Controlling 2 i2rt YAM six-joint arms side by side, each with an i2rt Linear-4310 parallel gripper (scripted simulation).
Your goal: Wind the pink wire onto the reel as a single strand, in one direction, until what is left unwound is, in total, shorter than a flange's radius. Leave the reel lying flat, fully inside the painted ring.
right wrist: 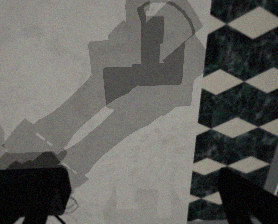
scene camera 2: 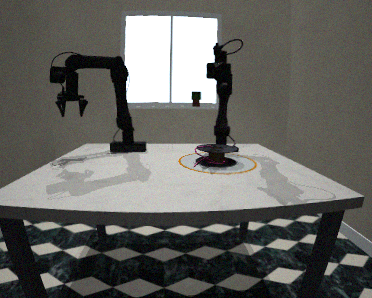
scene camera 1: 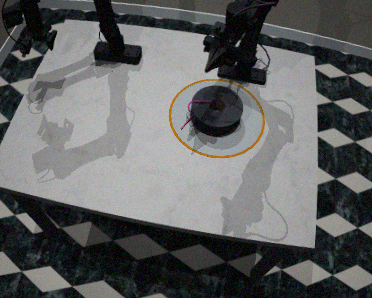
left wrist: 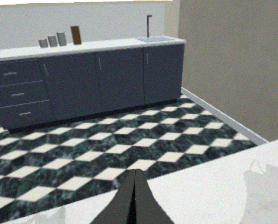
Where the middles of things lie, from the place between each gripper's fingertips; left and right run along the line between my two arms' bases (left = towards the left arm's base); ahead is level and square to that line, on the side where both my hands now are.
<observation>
My right hand [scene camera 1: 41, 48] is 68 cm to the right of the dark reel [scene camera 1: 220, 123], 18 cm above it and 4 cm short of it.
Now: the dark reel 360 mm below my left hand [scene camera 1: 205, 71], 140 mm behind it and 50 mm to the left of it.
</observation>
